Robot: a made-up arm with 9 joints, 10 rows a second.
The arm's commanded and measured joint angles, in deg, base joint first. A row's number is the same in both.
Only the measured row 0 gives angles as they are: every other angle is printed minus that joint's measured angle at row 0.
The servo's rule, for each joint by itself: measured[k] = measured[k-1] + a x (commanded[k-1-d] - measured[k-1]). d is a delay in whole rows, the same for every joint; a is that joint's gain. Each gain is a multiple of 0.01, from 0.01 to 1. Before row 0 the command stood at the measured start. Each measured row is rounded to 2 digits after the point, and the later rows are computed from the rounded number. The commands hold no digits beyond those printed.
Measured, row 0: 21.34, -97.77, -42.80, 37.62, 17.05, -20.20, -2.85, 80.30, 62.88
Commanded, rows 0 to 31: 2.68, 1.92, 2.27, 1.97, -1.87, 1.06, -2.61, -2.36, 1.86; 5.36, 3.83, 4.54, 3.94, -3.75, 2.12, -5.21, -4.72, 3.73; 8.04, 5.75, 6.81, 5.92, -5.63, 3.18, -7.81, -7.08, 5.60; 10.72, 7.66, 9.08, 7.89, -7.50, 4.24, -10.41, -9.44, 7.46; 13.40, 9.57, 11.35, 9.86, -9.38, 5.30, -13.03, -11.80, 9.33; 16.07, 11.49, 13.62, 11.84, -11.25, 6.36, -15.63, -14.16, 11.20; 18.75, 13.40, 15.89, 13.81, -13.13, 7.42, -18.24, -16.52, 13.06; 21.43, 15.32, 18.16, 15.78, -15.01, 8.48, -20.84, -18.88, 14.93; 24.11, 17.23, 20.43, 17.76, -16.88, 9.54, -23.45, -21.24, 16.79; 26.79, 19.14, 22.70, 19.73, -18.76, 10.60, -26.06, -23.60, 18.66; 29.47, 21.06, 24.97, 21.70, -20.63, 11.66, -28.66, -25.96, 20.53; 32.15, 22.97, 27.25, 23.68, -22.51, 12.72, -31.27, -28.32, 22.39; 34.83, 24.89, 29.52, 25.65, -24.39, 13.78, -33.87, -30.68, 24.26; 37.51, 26.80, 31.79, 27.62, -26.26, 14.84, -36.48, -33.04, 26.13; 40.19, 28.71, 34.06, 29.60, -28.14, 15.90, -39.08, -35.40, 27.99; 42.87, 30.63, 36.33, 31.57, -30.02, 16.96, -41.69, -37.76, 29.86; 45.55, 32.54, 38.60, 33.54, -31.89, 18.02, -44.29, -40.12, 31.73; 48.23, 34.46, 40.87, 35.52, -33.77, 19.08, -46.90, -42.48, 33.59; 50.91, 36.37, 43.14, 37.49, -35.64, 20.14, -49.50, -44.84, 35.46; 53.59, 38.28, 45.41, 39.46, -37.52, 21.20, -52.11, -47.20, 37.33; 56.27, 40.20, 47.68, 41.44, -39.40, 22.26, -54.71, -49.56, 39.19; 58.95, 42.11, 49.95, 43.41, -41.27, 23.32, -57.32, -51.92, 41.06; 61.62, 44.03, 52.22, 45.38, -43.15, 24.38, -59.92, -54.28, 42.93; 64.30, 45.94, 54.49, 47.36, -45.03, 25.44, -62.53, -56.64, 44.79; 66.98, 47.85, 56.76, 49.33, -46.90, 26.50, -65.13, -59.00, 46.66; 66.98, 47.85, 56.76, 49.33, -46.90, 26.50, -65.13, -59.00, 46.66; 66.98, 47.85, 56.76, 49.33, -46.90, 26.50, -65.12, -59.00, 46.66; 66.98, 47.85, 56.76, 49.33, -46.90, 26.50, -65.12, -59.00, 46.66; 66.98, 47.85, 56.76, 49.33, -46.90, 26.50, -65.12, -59.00, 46.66; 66.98, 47.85, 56.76, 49.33, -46.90, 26.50, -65.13, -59.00, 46.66; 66.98, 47.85, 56.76, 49.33, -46.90, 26.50, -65.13, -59.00, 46.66; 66.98, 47.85, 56.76, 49.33, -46.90, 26.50, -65.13, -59.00, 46.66
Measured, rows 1 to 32: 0.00, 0.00, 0.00, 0.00, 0.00, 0.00, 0.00, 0.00, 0.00; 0.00, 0.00, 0.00, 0.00, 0.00, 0.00, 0.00, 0.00, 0.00; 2.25, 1.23, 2.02, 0.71, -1.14, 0.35, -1.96, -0.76, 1.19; 4.86, 2.89, 4.26, 1.87, -2.73, 0.93, -4.40, -2.03, 2.82; 7.53, 4.72, 6.53, 3.33, -4.50, 1.67, -6.96, -3.65, 4.60; 10.21, 6.60, 8.80, 4.97, -6.33, 2.52, -9.55, -5.50, 6.43; 12.89, 8.50, 11.07, 6.73, -8.19, 3.44, -12.16, -7.52, 8.29; 15.56, 10.41, 13.34, 8.57, -10.06, 4.40, -14.76, -9.64, 10.15; 18.24, 12.32, 15.61, 10.46, -11.93, 5.40, -17.37, -11.84, 12.01; 20.92, 14.24, 17.88, 12.38, -13.81, 6.42, -19.97, -14.09, 13.88; 23.60, 16.15, 20.15, 14.32, -15.68, 7.45, -22.58, -16.38, 15.74; 26.28, 18.06, 22.42, 16.27, -17.56, 8.49, -25.19, -18.69, 17.61; 28.96, 19.98, 24.69, 18.22, -19.43, 9.54, -27.79, -21.02, 19.48; 31.64, 21.89, 26.97, 20.19, -21.31, 10.59, -30.40, -23.36, 21.34; 34.32, 23.81, 29.24, 22.16, -23.19, 11.64, -33.00, -25.70, 23.21; 37.00, 25.72, 31.51, 24.13, -25.06, 12.70, -35.61, -28.05, 25.08; 39.68, 27.63, 33.78, 26.10, -26.94, 13.76, -38.21, -30.40, 26.94; 42.36, 29.55, 36.05, 28.07, -28.82, 14.82, -40.82, -32.76, 28.81; 45.04, 31.46, 38.32, 30.04, -30.69, 15.88, -43.42, -35.12, 30.68; 47.72, 33.38, 40.59, 32.01, -32.57, 16.94, -46.03, -37.48, 32.54; 50.40, 35.29, 42.86, 33.98, -34.44, 18.00, -48.63, -39.84, 34.41; 53.08, 37.20, 45.13, 35.95, -36.32, 19.06, -51.24, -42.20, 36.28; 55.76, 39.12, 47.40, 37.93, -38.20, 20.12, -53.84, -44.56, 38.14; 58.44, 41.03, 49.67, 39.90, -40.07, 21.18, -56.45, -46.92, 40.01; 61.11, 42.95, 51.94, 41.87, -41.95, 22.24, -59.05, -49.28, 41.88; 63.79, 44.86, 54.21, 43.85, -43.83, 23.30, -61.66, -51.64, 43.74; 66.47, 46.77, 56.48, 45.82, -45.70, 24.36, -64.26, -54.00, 45.61; 66.90, 47.46, 56.73, 47.08, -46.43, 25.07, -64.91, -55.60, 46.28; 66.97, 47.71, 56.76, 47.89, -46.72, 25.54, -65.07, -56.69, 46.52; 66.98, 47.80, 56.76, 48.41, -46.83, 25.86, -65.11, -57.43, 46.61; 66.98, 47.83, 56.76, 48.74, -46.87, 26.07, -65.12, -57.93, 46.64; 66.98, 47.84, 56.76, 48.95, -46.89, 26.21, -65.13, -58.27, 46.65
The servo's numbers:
d 2
a 0.84 0.64 0.89 0.36 0.61 0.33 0.75 0.32 0.64

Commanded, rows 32 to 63: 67.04, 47.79, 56.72, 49.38, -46.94, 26.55, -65.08, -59.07, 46.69; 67.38, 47.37, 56.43, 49.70, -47.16, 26.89, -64.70, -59.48, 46.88; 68.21, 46.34, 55.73, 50.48, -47.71, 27.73, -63.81, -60.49, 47.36; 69.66, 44.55, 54.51, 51.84, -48.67, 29.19, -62.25, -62.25, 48.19; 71.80, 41.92, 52.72, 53.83, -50.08, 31.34, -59.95, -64.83, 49.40; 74.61, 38.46, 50.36, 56.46, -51.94, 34.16, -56.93, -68.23, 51.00; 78.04, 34.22, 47.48, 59.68, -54.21, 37.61, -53.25, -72.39, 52.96; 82.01, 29.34, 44.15, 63.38, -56.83, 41.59, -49.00, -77.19, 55.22; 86.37, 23.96, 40.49, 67.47, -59.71, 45.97, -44.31, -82.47, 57.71; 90.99, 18.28, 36.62, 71.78, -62.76, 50.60, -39.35, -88.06, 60.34; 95.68, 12.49, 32.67, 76.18, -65.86, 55.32, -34.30, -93.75, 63.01; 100.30, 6.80, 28.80, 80.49, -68.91, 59.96, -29.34, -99.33, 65.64; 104.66, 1.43, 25.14, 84.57, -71.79, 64.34, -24.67, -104.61, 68.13; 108.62, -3.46, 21.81, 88.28, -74.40, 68.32, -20.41, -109.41, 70.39; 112.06, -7.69, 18.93, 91.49, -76.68, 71.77, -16.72, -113.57, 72.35; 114.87, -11.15, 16.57, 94.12, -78.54, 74.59, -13.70, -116.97, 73.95; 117.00, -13.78, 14.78, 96.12, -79.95, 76.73, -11.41, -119.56, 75.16; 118.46, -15.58, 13.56, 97.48, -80.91, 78.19, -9.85, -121.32, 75.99; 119.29, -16.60, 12.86, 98.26, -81.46, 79.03, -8.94, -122.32, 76.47; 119.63, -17.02, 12.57, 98.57, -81.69, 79.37, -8.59, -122.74, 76.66; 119.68, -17.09, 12.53, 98.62, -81.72, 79.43, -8.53, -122.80, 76.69; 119.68, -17.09, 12.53, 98.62, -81.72, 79.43, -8.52, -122.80, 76.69; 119.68, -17.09, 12.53, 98.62, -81.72, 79.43, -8.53, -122.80, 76.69; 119.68, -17.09, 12.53, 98.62, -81.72, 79.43, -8.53, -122.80, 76.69; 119.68, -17.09, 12.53, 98.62, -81.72, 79.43, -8.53, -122.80, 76.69; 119.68, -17.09, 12.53, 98.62, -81.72, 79.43, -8.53, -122.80, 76.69; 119.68, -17.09, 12.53, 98.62, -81.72, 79.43, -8.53, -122.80, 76.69; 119.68, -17.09, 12.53, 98.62, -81.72, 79.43, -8.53, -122.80, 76.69; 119.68, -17.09, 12.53, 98.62, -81.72, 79.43, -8.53, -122.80, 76.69; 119.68, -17.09, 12.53, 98.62, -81.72, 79.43, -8.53, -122.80, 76.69; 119.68, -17.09, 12.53, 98.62, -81.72, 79.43, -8.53, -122.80, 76.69; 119.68, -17.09, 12.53, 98.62, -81.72, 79.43, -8.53, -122.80, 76.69
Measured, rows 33 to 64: 66.98, 47.85, 56.76, 49.09, -46.90, 26.31, -65.13, -58.50, 46.66; 66.98, 47.85, 56.76, 49.18, -46.90, 26.37, -65.13, -58.66, 46.66; 67.03, 47.81, 56.72, 49.25, -46.92, 26.43, -65.09, -58.79, 46.68; 67.32, 47.53, 56.46, 49.41, -47.07, 26.58, -64.80, -59.01, 46.81; 68.07, 46.77, 55.81, 49.80, -47.46, 26.96, -64.06, -59.48, 47.16; 69.41, 45.35, 54.65, 50.53, -48.20, 27.70, -62.70, -60.37, 47.82; 71.42, 43.15, 52.93, 51.72, -49.35, 28.90, -60.64, -61.80, 48.83; 74.10, 40.15, 50.64, 53.43, -50.93, 30.64, -57.86, -63.86, 50.22; 77.41, 36.35, 47.83, 55.68, -52.93, 32.94, -54.40, -66.59, 51.97; 81.27, 31.86, 44.55, 58.45, -55.31, 35.79, -50.35, -69.98, 54.05; 85.55, 26.80, 40.94, 61.70, -57.99, 39.15, -45.82, -73.98, 56.39; 90.12, 21.35, 37.10, 65.33, -60.90, 42.93, -40.97, -78.49, 58.92; 94.79, 15.68, 33.16, 69.24, -63.93, 47.02, -35.97, -83.37, 61.54; 99.42, 10.00, 29.28, 73.29, -66.97, 51.29, -31.00, -88.48, 64.16; 103.82, 4.52, 25.60, 77.35, -69.91, 55.60, -26.25, -93.64, 66.70; 107.85, -0.59, 22.23, 81.28, -72.65, 59.80, -21.87, -98.69, 69.06; 111.39, -5.13, 19.29, 84.96, -75.11, 63.75, -18.01, -103.45, 71.17; 114.31, -8.98, 16.87, 88.26, -77.20, 67.33, -14.78, -107.78, 72.95; 116.57, -12.05, 15.01, 91.09, -78.88, 70.43, -12.25, -111.55, 74.36; 118.16, -14.31, 13.72, 93.39, -80.12, 72.99, -10.45, -114.68, 75.40; 119.11, -15.78, 12.95, 95.14, -80.94, 74.98, -9.32, -117.12, 76.08; 119.55, -16.57, 12.61, 96.37, -81.40, 76.43, -8.77, -118.92, 76.45; 119.66, -16.90, 12.54, 97.18, -81.60, 77.42, -8.59, -120.16, 76.60; 119.68, -17.02, 12.53, 97.70, -81.67, 78.08, -8.54, -121.00, 76.66; 119.68, -17.06, 12.53, 98.03, -81.70, 78.53, -8.53, -121.58, 76.68; 119.68, -17.08, 12.53, 98.24, -81.71, 78.83, -8.53, -121.97, 76.69; 119.68, -17.09, 12.53, 98.38, -81.72, 79.03, -8.53, -122.24, 76.69; 119.68, -17.09, 12.53, 98.47, -81.72, 79.16, -8.53, -122.42, 76.69; 119.68, -17.09, 12.53, 98.52, -81.72, 79.25, -8.53, -122.54, 76.69; 119.68, -17.09, 12.53, 98.56, -81.72, 79.31, -8.53, -122.62, 76.69; 119.68, -17.09, 12.53, 98.58, -81.72, 79.35, -8.53, -122.68, 76.69; 119.68, -17.09, 12.53, 98.59, -81.72, 79.38, -8.53, -122.72, 76.69
